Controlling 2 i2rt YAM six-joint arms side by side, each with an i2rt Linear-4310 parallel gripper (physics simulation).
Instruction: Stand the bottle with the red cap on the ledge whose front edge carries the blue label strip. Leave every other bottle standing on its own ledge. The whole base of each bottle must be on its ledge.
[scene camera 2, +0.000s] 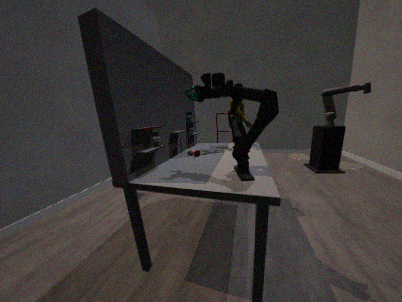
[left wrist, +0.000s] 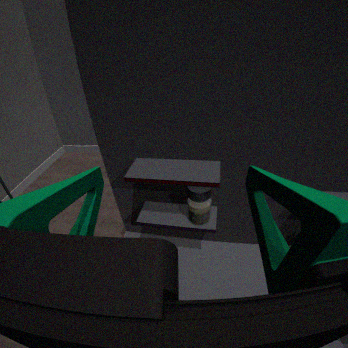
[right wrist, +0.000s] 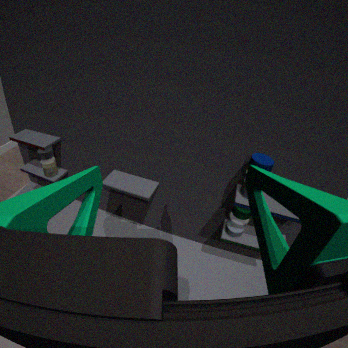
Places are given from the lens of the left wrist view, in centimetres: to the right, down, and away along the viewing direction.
my left gripper (left wrist: 174, 174): 0, 0, 13
tall dark panel (left wrist: 244, 90): 13, -15, 36
red-edged ledge (left wrist: 148, 168): -6, -1, 45
